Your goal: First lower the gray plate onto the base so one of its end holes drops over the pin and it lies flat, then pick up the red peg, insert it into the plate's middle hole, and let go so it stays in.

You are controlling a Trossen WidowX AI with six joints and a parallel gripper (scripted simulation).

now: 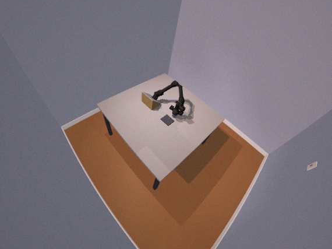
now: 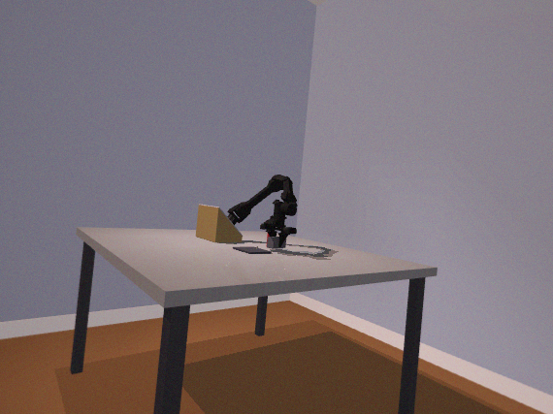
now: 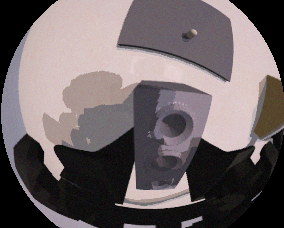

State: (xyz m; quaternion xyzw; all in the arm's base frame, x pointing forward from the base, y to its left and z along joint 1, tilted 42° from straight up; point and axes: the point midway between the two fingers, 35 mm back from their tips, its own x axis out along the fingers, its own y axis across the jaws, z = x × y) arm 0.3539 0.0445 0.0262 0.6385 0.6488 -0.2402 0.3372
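My gripper tip is now 120 mm to the left of the dark base, 20 mm past it and 10 mm above it. Also, from my gripper tip: red peg 110 mm behind, 40 mm to the left, 20 mm above; gray plate 30 mm above.
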